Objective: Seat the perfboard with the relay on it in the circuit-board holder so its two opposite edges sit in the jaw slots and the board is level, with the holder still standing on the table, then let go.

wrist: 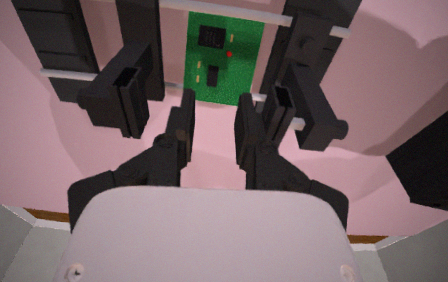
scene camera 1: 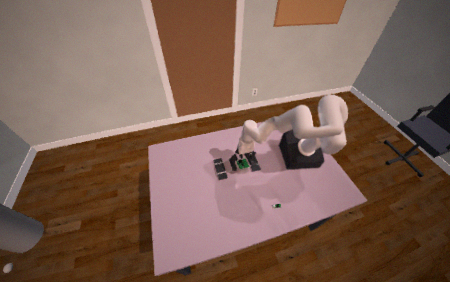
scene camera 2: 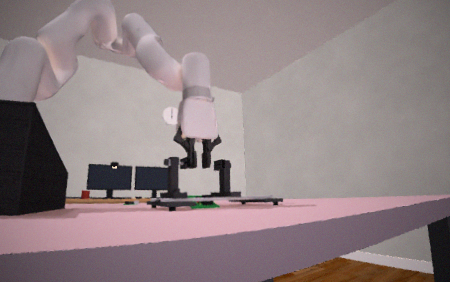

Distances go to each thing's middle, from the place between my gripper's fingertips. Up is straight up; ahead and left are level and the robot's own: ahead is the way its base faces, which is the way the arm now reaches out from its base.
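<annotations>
Black circuit-board holder point(scene camera 2: 173, 198): my hand 4 cm above it, 4 cm short of it, 1 cm to the left of it. Green perfboard point(wrist: 221, 52): 8 cm below my hand.
</annotations>
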